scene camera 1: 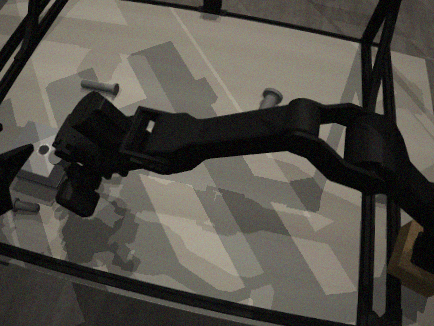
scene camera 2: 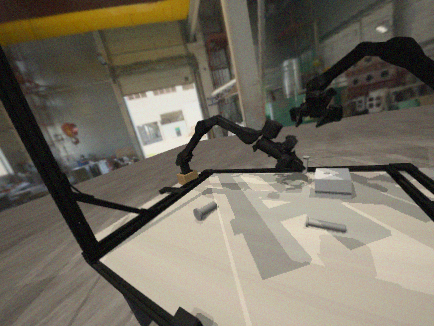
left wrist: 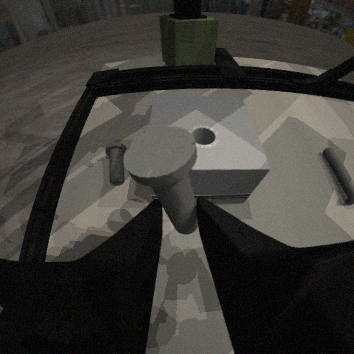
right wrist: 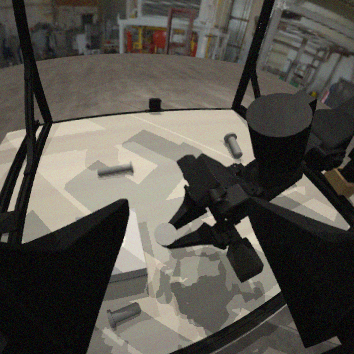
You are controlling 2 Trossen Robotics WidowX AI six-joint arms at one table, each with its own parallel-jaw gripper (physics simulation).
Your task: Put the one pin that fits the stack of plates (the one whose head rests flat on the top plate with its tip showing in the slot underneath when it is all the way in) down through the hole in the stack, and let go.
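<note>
The grey stack of plates (scene camera 1: 37, 167) (scene camera 2: 333, 181) (left wrist: 227, 157) (right wrist: 131, 250) lies on the table, its round hole (scene camera 1: 44, 149) (left wrist: 204, 136) facing up. My left gripper (scene camera 2: 302, 167) (left wrist: 178, 205) (right wrist: 165, 239) is shut on a pin (scene camera 1: 55, 158) (scene camera 2: 306, 162) (left wrist: 162, 152) (right wrist: 165, 234) with a wide flat head. The pin is roughly upright, head up, beside the stack; in the left wrist view its head overlaps the top plate left of the hole. My right gripper (scene camera 2: 309, 123) is open and empty, high above the table; in scene camera 1 a finger shows at the left edge.
A long pin (scene camera 1: 100, 87) (scene camera 2: 326, 225) (left wrist: 339, 175) (right wrist: 115, 170), a thick pin (scene camera 1: 270, 97) (scene camera 2: 205, 210) (right wrist: 233, 145) and a short pin (scene camera 1: 26, 205) (left wrist: 116, 165) (right wrist: 124, 314) lie loose on the table. Black rails (scene camera 1: 150, 288) (left wrist: 150, 78) edge it. The left arm crosses scene camera 1.
</note>
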